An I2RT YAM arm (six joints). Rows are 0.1 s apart.
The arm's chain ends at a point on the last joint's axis. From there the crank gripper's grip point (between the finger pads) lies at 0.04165 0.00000 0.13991 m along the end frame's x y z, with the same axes.
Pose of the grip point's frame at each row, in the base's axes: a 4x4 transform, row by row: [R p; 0 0 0 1], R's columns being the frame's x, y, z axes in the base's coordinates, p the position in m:
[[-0.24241 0.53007 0.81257 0.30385], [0.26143 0.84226 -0.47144 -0.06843], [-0.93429 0.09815 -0.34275 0.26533], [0 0 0 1]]
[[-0.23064 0.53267 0.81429 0.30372], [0.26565 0.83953 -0.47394 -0.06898], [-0.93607 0.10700 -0.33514 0.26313], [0 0 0 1]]
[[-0.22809 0.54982 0.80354 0.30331], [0.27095 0.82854 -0.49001 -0.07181], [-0.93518 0.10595 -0.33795 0.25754], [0 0 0 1]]
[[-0.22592 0.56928 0.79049 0.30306], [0.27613 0.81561 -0.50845 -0.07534], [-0.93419 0.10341 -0.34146 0.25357], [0 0 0 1]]
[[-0.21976 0.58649 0.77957 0.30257], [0.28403 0.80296 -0.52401 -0.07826], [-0.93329 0.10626 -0.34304 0.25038], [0 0 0 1]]
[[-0.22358 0.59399 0.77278 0.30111], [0.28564 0.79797 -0.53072 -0.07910], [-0.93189 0.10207 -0.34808 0.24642], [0 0 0 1]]
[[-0.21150 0.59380 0.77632 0.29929], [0.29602 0.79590 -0.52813 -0.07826], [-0.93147 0.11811 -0.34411 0.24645], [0 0 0 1]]
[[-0.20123 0.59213 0.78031 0.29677], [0.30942 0.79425 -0.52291 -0.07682], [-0.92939 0.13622 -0.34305 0.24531], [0 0 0 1]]
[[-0.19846 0.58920 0.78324 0.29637], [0.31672 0.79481 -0.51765 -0.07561], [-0.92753 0.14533 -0.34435 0.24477], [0 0 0 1]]
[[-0.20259 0.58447 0.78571 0.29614], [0.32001 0.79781 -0.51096 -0.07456], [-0.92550 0.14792 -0.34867 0.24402], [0 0 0 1]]
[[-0.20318 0.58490 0.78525 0.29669], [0.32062 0.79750 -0.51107 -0.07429], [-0.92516 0.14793 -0.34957 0.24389], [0 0 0 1]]
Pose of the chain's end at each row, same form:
[[-0.24241 0.53007 0.81257 0.20026], [0.26143 0.84226 -0.47144 -0.01336], [-0.93429 0.09815 -0.34275 0.35220], [0 0 0 1]]
[[-0.23064 0.53267 0.81429 0.19940], [0.26565 0.83953 -0.47394 -0.01374], [-0.93607 0.10700 -0.33514 0.34901], [0 0 0 1]]
[[-0.22809 0.54982 0.80354 0.20039], [0.27095 0.82854 -0.49001 -0.01454], [-0.93518 0.10595 -0.33795 0.34377], [0 0 0 1]]
[[-0.22592 0.56928 0.79049 0.20187], [0.27613 0.81561 -0.50845 -0.01570], [-0.93419 0.10341 -0.34146 0.34025], [0 0 0 1]]
[[-0.21976 0.58649 0.77957 0.20265], [0.28403 0.80296 -0.52401 -0.01678], [-0.93329 0.10626 -0.34304 0.33725], [0 0 0 1]]
[[-0.22358 0.59399 0.77278 0.20230], [0.28564 0.79797 -0.53072 -0.01674], [-0.93189 0.10207 -0.34808 0.33393], [0 0 0 1]]
[[-0.21150 0.59380 0.77632 0.19948], [0.29602 0.79590 -0.52813 -0.01670], [-0.93147 0.11811 -0.34411 0.33339], [0 0 0 1]]
[[-0.20123 0.59213 0.78031 0.19598], [0.30942 0.79425 -0.52291 -0.01655], [-0.92939 0.13622 -0.34305 0.33202], [0 0 0 1]]
[[-0.19846 0.58920 0.78324 0.19505], [0.31672 0.79481 -0.51765 -0.01638], [-0.92753 0.14533 -0.34435 0.33158], [0 0 0 1]]
[[-0.20259 0.58447 0.78571 0.19465], [0.32001 0.79781 -0.51096 -0.01640], [-0.92550 0.14792 -0.34867 0.33135], [0 0 0 1]]
[[-0.20318 0.58490 0.78525 0.19529], [0.32062 0.79750 -0.51107 -0.01614], [-0.92516 0.14793 -0.34957 0.33133], [0 0 0 1]]

